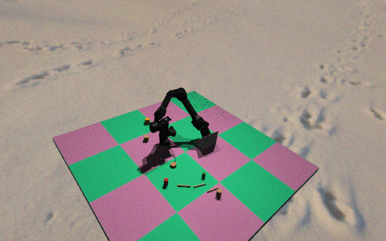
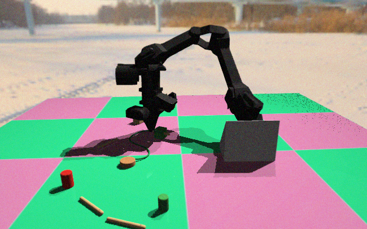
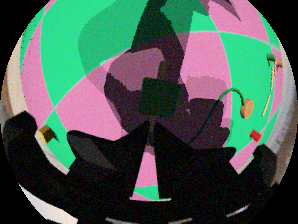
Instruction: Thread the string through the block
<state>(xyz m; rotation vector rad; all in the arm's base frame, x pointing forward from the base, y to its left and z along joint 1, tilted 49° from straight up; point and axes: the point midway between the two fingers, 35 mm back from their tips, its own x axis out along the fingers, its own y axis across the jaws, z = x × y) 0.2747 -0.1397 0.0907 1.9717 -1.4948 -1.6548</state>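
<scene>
My gripper tip is now 1 cm to the right of the thin wooden stick and 1 cm past it. Also, from my gripper tip: green block: 3 cm behind, 2 cm to the left; tan wooden block: 13 cm to the right, 5 cm ahead; round wooden button: 18 cm to the left, 7 cm ahead, 1 cm below.
</scene>
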